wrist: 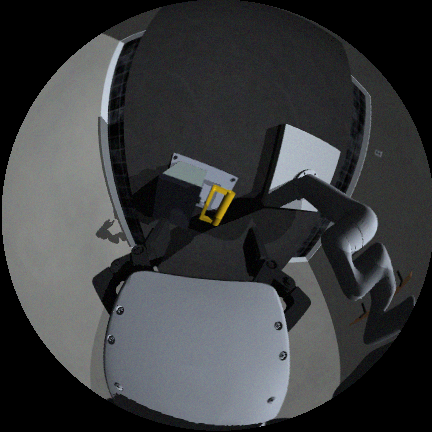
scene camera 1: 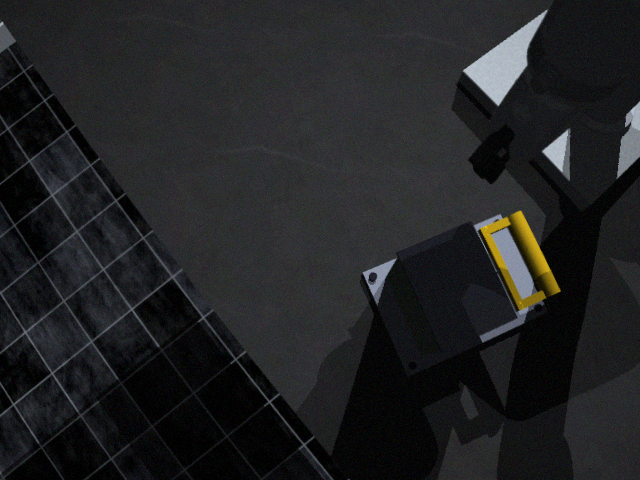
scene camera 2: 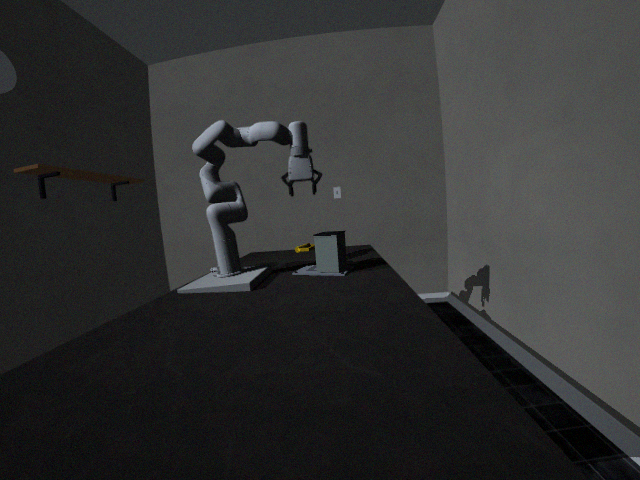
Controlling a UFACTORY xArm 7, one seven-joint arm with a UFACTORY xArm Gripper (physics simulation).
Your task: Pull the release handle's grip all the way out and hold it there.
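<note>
The release handle's yellow grip [scene camera 1: 535, 253] [scene camera 2: 303, 248] [wrist: 225, 207] is a rectangular loop with a thick round outer bar. It sticks out from the side of a dark box-shaped housing [scene camera 1: 454, 279] [scene camera 2: 326, 253] [wrist: 176, 197], the side towards the robot's base. The housing stands on a pale bolted plate [scene camera 1: 383, 270] [wrist: 220, 172]. My gripper [scene camera 2: 302, 194] [wrist: 207, 232] is open and empty, fingers pointing down. In scene camera 2 it hangs well above the grip, touching nothing. In scene camera 1 one dark finger shows up and left of the grip; the other cannot be made out.
The robot's pale base slab [scene camera 1: 496, 67] [scene camera 2: 222, 281] [wrist: 310, 150] is on the table near the handle unit. A wooden shelf [scene camera 2: 77, 174] is on the left wall. Dark tiled floor [scene camera 1: 77, 310] lies beyond the table edge. The arm's shadows fall around the unit.
</note>
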